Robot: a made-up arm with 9 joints. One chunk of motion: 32 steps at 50 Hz.
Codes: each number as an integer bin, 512 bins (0 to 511) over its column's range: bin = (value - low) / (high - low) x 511, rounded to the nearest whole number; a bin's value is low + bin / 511 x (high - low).
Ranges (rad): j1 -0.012..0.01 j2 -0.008..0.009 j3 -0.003..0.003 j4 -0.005..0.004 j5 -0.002..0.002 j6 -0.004..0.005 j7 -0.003..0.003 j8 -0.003..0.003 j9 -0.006..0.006
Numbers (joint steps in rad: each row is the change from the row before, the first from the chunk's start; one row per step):
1: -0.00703 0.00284 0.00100 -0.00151 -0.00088 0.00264 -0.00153 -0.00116 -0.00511
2: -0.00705 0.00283 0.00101 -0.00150 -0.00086 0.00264 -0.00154 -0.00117 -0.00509
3: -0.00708 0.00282 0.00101 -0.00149 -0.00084 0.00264 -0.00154 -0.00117 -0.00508
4: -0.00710 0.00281 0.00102 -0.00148 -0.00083 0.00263 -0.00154 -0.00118 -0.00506
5: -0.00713 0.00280 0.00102 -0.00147 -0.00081 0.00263 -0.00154 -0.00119 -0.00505
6: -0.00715 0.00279 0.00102 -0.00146 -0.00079 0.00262 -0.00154 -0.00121 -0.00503
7: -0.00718 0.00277 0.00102 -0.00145 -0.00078 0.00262 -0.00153 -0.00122 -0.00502
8: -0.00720 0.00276 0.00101 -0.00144 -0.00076 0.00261 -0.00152 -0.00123 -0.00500
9: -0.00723 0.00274 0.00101 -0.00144 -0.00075 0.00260 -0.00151 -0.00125 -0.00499
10: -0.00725 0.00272 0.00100 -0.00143 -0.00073 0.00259 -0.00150 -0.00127 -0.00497
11: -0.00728 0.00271 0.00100 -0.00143 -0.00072 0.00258 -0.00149 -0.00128 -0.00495
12: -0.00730 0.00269 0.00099 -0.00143 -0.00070 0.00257 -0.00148 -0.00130 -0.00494
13: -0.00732 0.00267 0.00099 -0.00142 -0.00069 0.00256 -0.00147 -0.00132 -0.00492
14: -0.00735 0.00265 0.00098 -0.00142 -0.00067 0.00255 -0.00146 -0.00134 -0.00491
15: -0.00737 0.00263 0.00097 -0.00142 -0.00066 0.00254 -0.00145 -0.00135 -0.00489
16: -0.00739 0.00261 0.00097 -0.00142 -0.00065 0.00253 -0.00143 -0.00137 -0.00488
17: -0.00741 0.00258 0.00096 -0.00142 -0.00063 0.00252 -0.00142 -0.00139 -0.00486
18: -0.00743 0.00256 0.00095 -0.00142 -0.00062 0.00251 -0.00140 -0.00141 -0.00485
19: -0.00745 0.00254 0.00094 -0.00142 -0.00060 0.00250 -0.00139 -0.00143 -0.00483
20: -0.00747 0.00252 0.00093 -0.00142 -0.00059 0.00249 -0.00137 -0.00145 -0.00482
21: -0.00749 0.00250 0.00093 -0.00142 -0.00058 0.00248 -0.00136 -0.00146 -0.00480
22: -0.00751 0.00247 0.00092 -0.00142 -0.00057 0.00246 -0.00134 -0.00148 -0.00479
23: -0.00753 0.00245 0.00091 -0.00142 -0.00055 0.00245 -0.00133 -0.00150 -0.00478
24: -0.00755 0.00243 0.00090 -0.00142 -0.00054 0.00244 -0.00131 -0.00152 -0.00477
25: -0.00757 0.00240 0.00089 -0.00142 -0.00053 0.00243 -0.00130 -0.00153 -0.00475
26: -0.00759 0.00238 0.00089 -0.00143 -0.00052 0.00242 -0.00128 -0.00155 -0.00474
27: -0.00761 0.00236 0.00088 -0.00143 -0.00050 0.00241 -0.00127 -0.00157 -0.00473
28: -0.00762 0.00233 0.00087 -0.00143 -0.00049 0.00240 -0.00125 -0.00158 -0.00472
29: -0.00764 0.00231 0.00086 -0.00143 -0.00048 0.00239 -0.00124 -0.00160 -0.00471
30: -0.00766 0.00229 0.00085 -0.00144 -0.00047 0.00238 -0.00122 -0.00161 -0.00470
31: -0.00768 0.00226 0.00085 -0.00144 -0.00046 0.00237 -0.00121 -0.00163 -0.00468
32: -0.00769 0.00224 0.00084 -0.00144 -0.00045 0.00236 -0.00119 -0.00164 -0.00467
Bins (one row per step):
1: 115 326 341 198 143 377 125 157 38
2: 115 326 342 199 146 377 124 156 39
3: 114 325 342 199 148 377 124 156 39
4: 114 325 342 200 149 376 124 155 40
5: 113 325 342 200 152 376 124 154 40
6: 113 324 342 201 155 376 124 152 41
7: 112 324 342 202 156 376 125 152 42
8: 111 323 342 202 158 375 126 151 43
9: 111 323 342 202 160 375 127 149 43
10: 110 322 341 203 162 374 128 147 44
11: 110 322 341 203 164 374 129 146 45
12: 109 321 340 203 166 373 129 145 45
13: 109 321 340 203 167 372 130 143 46
14: 108 320 339 203 170 372 131 141 46
15: 108 320 338 203 171 371 132 141 47
16: 107 319 338 203 172 371 134 139 48
17: 107 318 337 203 175 370 135 137 49
18: 106 317 336 203 176 370 136 135 49
19: 106 317 336 203 179 369 137 134 50
20: 105 316 335 203 180 368 139 132 50
21: 105 316 335 203 181 368 140 131 51
22: 104 315 334 203 183 367 141 129 52
23: 104 314 333 203 185 366 142 128 52
24: 103 314 332 203 187 366 144 126 52
25: 103 313 331 203 188 365 145 125 53
26: 102 312 331 203 189 365 146 123 54
27: 102 311 330 203 192 364 147 122 54
28: 102 311 330 203 193 363 149 121 55
29: 101 310 329 203 194 363 150 119 55
30: 101 309 328 202 195 362 152 118 55
31: 100 308 328 202 197 362 152 117 56
32: 100 308 327 202 198 361 154 116 57

